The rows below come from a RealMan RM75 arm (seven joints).
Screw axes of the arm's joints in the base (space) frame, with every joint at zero. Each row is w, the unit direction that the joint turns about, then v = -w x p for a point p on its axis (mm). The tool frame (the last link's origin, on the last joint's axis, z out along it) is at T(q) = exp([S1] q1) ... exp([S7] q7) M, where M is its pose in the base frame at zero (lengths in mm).
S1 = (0, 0, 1, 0.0, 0.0, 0.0)
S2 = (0, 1, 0, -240.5, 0.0, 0.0)
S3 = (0, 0, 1, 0.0, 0.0, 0.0)
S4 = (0, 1, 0, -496.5, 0.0, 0.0)
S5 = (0, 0, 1, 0.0, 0.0, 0.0)
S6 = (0, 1, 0, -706.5, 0.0, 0.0)
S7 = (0, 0, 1, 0.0, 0.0, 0.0)
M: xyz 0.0 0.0 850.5 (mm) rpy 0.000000 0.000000 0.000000 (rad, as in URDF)
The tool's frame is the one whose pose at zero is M.
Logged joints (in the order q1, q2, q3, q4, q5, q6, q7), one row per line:
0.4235, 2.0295, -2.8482, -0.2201, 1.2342, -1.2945, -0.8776
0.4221, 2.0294, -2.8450, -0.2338, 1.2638, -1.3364, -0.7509
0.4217, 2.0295, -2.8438, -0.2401, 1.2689, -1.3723, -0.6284
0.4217, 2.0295, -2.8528, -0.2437, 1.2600, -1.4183, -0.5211
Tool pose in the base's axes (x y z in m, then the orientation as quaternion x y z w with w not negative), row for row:
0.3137, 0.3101, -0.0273, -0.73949, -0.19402, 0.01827, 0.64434
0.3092, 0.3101, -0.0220, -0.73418, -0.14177, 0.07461, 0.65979
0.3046, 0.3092, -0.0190, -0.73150, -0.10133, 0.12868, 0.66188
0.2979, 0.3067, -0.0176, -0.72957, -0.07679, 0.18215, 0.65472
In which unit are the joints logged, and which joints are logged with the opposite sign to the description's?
The joints are logged in radians. Opposite sign: none.
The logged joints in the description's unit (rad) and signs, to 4 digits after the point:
0.4235, 2.0295, -2.8482, -0.2201, 1.2342, -1.2945, -0.8776
0.4221, 2.0294, -2.8450, -0.2338, 1.2638, -1.3364, -0.7509
0.4217, 2.0295, -2.8438, -0.2401, 1.2689, -1.3723, -0.6284
0.4217, 2.0295, -2.8528, -0.2437, 1.2600, -1.4183, -0.5211

